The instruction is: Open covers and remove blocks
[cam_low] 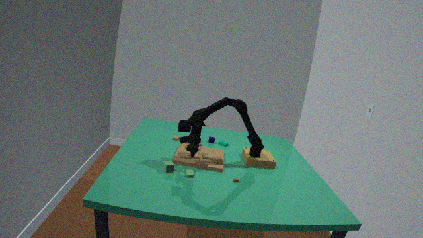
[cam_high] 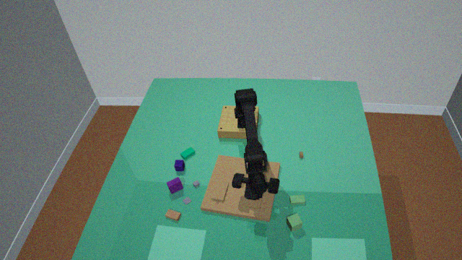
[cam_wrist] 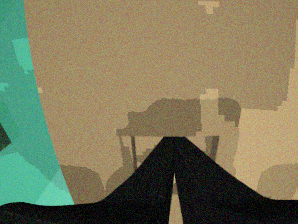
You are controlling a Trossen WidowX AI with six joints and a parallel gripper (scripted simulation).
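My gripper tip is 6 cm past the tan puzzle board, 6 cm to the left of it and 1 cm above it. From my gripper tip the other things lie so: teal block 26 cm behind, 33 cm to the right, 2 cm below; orange block 9 cm ahead, 35 cm to the right, 2 cm below; purple cube 17 cm behind, 36 cm to the right, 1 cm below.
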